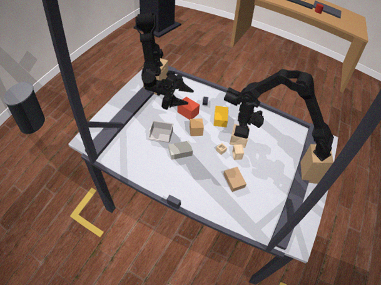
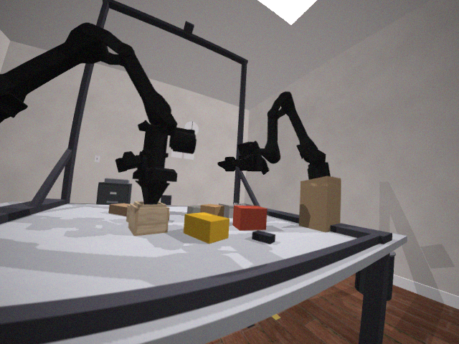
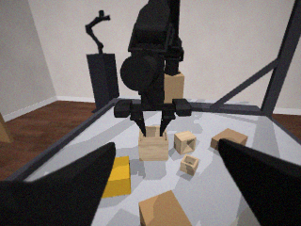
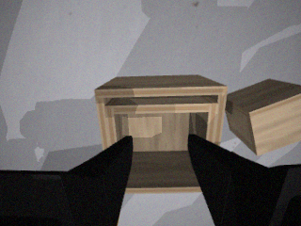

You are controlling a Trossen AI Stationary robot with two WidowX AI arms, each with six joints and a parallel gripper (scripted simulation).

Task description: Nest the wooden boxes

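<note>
Right now the flat tan block is 21 cm behind my right hand, 10 cm to the right of it and 7 cm below it. From my right hand the other things lie so: red block 1 cm behind, 29 cm to the left, 6 cm below; then tan cube 8 cm behind, 19 cm to the left, 6 cm below; then grey block 23 cm behind, 17 cm to the left, 7 cm below.
The tan cube is 18 cm below my left hand, 7 cm to the right of it and 2 cm ahead of it. The rest, counted from my left hand: red block 18 cm below, 10 cm ahead, 3 cm to the left; grey block 19 cm below, 12 cm behind, 8 cm to the right; white tray 18 cm below, 10 cm behind, 4 cm to the left.
</note>
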